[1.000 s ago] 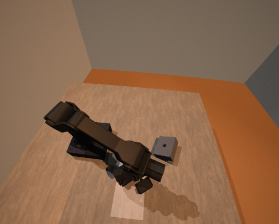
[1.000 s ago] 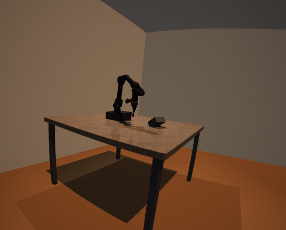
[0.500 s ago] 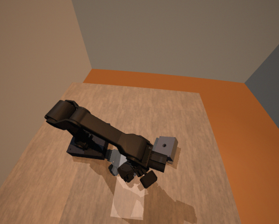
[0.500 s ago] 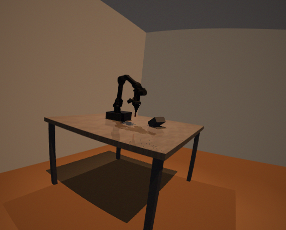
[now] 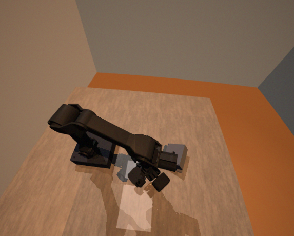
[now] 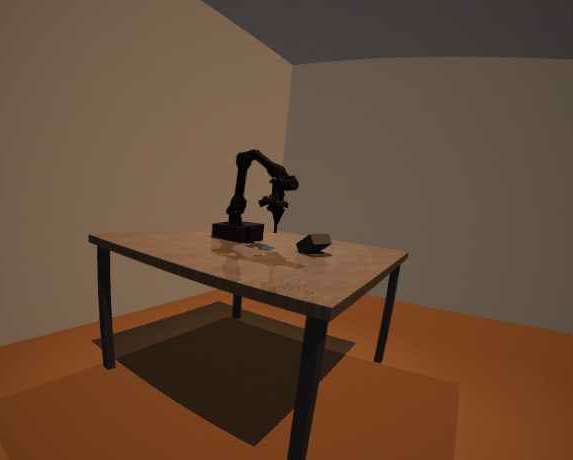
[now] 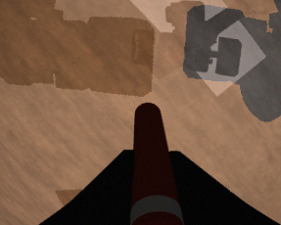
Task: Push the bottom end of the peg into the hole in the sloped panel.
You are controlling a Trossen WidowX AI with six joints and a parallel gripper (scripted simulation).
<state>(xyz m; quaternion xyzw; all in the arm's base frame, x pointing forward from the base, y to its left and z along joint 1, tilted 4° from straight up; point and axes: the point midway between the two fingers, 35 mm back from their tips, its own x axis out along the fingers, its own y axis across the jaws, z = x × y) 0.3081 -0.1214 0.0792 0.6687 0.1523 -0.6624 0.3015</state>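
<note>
The grey sloped panel lies 160 mm ahead of my gripper tip, 120 mm to the left of it and 80 mm below it. Round my gripper tip: round peg: 20 mm above.
</note>
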